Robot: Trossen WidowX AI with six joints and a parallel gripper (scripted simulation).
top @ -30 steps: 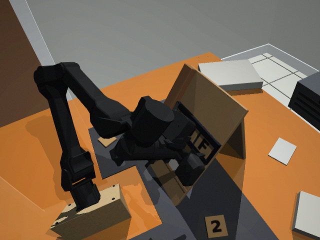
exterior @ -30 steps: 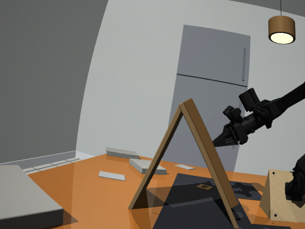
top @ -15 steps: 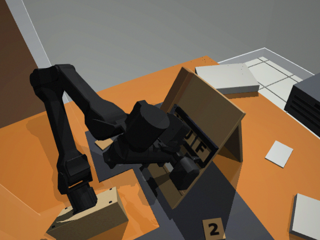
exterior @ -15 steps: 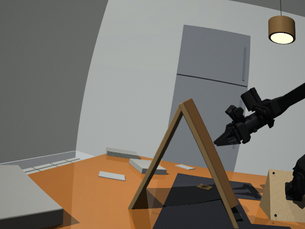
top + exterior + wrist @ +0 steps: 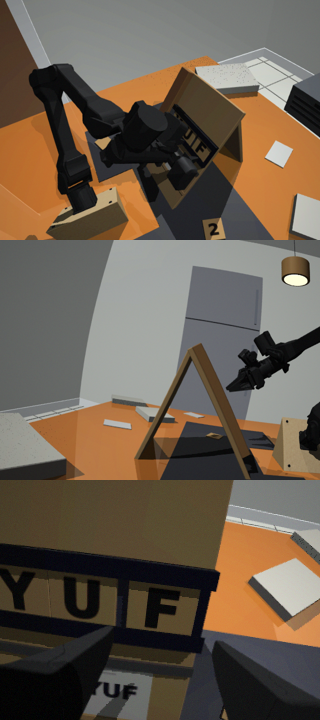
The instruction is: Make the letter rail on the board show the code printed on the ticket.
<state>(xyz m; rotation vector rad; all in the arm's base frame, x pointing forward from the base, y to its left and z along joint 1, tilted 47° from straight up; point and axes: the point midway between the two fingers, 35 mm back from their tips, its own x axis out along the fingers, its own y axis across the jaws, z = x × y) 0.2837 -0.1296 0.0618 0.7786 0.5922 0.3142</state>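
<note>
Right now the f tile is 40 mm ahead of my gripper tip and 20 mm below it. From my gripper tip the other things lie so: letter tile 330 mm to the left, 200 mm below, 200 mm behind; then grey mat 200 mm below, 100 mm behind, 40 mm to the left; then white ticket 110 mm below, 40 mm to the left, 20 mm behind.
</note>
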